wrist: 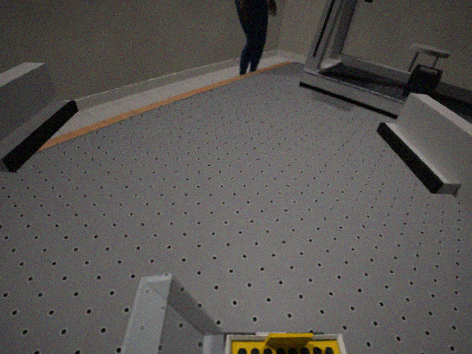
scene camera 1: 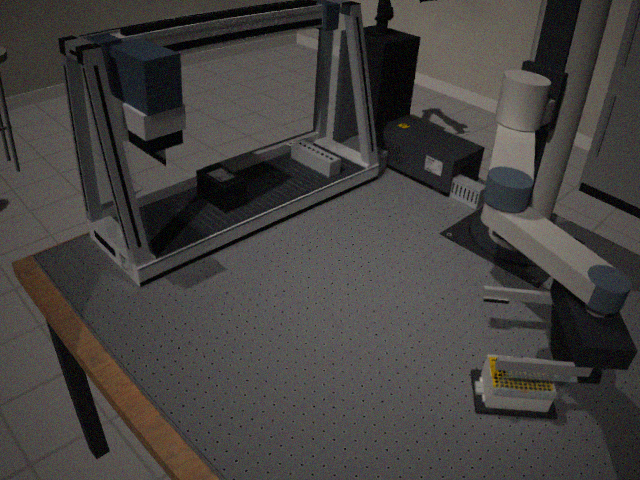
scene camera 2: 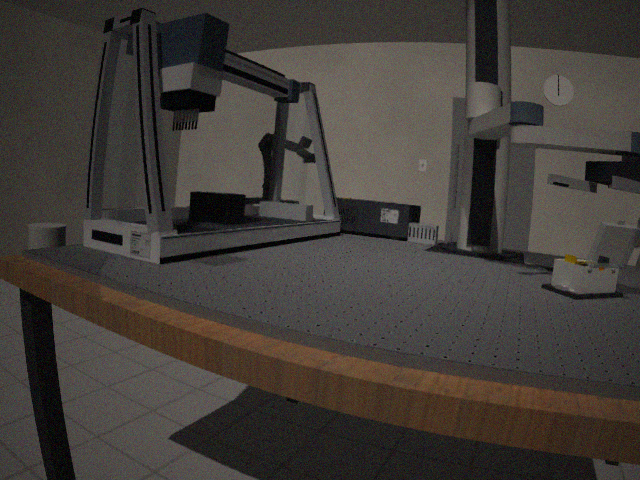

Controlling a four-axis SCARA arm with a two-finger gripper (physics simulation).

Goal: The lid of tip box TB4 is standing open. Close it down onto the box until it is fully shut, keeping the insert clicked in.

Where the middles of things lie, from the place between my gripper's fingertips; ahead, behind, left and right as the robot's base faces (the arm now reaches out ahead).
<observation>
Now: hand 720 mm past the dark case [scene camera 1: 420,140], 630 mm to the left of it and 160 mm above it.
</observation>
